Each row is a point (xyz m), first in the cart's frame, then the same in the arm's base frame.
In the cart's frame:
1: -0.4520 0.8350 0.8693
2: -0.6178 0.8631 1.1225
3: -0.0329 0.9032 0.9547
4: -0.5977 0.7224 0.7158
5: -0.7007 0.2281 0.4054
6: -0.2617 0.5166 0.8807
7: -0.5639 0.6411 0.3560
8: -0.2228 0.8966 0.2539
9: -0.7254 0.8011 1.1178
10: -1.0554 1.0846 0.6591
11: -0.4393 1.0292 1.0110
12: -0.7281 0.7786 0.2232
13: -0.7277 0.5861 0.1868
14: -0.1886 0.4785 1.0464
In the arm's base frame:
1: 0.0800 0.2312 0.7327
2: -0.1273 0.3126 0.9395
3: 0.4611 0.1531 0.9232
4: -0.0493 0.1753 0.5387
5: -0.2235 -0.2535 0.1685
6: 0.1463 -0.1329 0.7606
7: 0.0483 0.0890 0.1920
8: 0.4682 0.2143 0.1997
9: -0.2441 0.2908 0.9032
10: -0.3326 0.6713 0.4062
11: 0.1181 0.4090 0.8905
12: -0.0216 0.2746 0.0365
13: -0.0746 0.0935 -0.0162
14: 0.1573 -0.1942 0.9349

